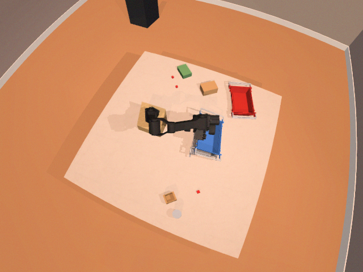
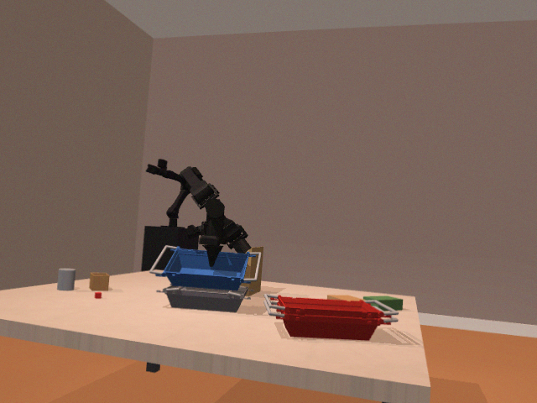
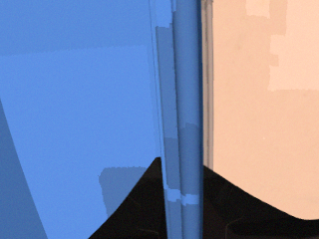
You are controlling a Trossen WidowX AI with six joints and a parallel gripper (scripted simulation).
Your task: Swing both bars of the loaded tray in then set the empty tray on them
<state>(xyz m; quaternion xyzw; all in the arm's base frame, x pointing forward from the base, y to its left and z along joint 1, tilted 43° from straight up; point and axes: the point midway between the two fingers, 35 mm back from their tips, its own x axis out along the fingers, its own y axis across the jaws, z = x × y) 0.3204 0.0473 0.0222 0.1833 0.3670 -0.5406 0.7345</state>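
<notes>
Now: the blue tray 70 mm ahead of my gripper tip, 30 mm to the left of it and 10 mm above it. From my gripper tip the other things lie so: orange block: 120 mm behind, 430 mm to the left, 90 mm below; then brown box: 30 mm ahead, 440 mm to the right, 110 mm below; then red cube: 170 mm ahead, 310 mm to the right, 120 mm below.
</notes>
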